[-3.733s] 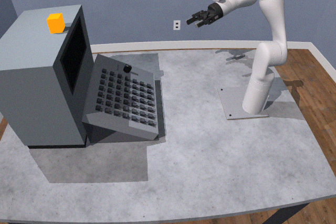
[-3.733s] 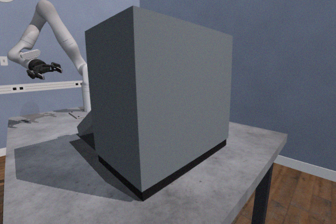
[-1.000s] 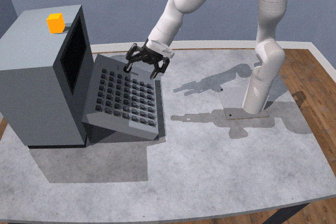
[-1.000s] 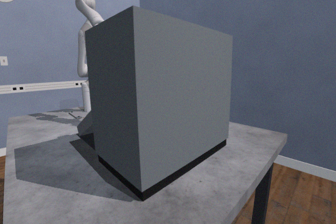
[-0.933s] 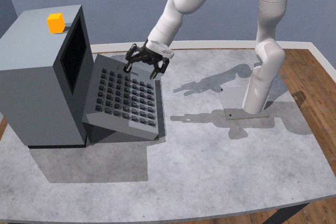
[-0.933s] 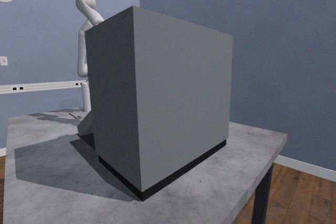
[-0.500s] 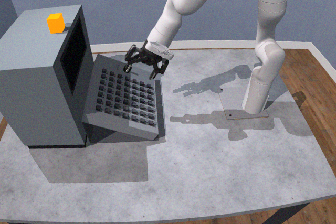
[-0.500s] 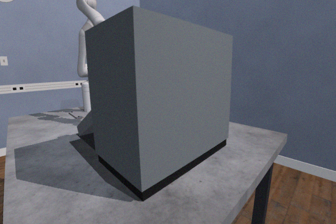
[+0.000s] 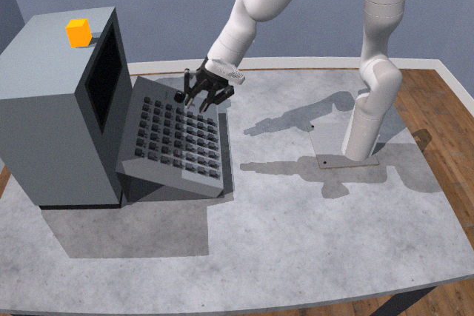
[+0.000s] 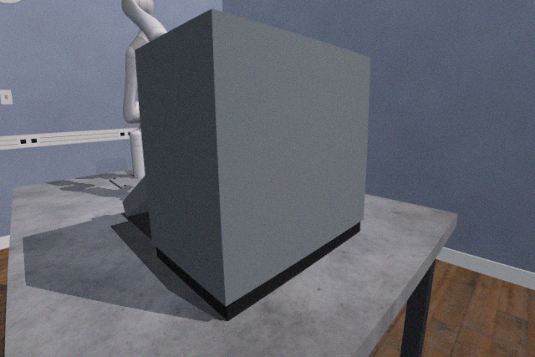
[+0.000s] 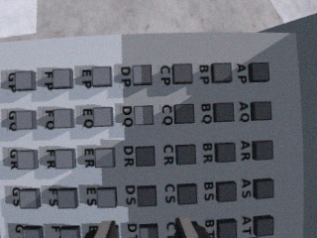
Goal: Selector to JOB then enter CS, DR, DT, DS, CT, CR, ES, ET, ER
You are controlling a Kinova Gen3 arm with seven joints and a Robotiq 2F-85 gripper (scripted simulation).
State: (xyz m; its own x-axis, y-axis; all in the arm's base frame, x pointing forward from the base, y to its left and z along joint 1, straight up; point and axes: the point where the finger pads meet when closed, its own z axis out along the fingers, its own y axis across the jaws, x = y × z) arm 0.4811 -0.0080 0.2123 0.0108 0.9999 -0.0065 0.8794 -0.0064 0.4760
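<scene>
My hand is 12 cm above the key, 3 cm to the left of it and 3 cm short of it. The rest, counted from my hand: black selector knob: 16 cm to the right, 10 cm below, 6 cm ahead; then sloped keypad: 14 cm below, 8 cm ahead, 5 cm to the right.
</scene>
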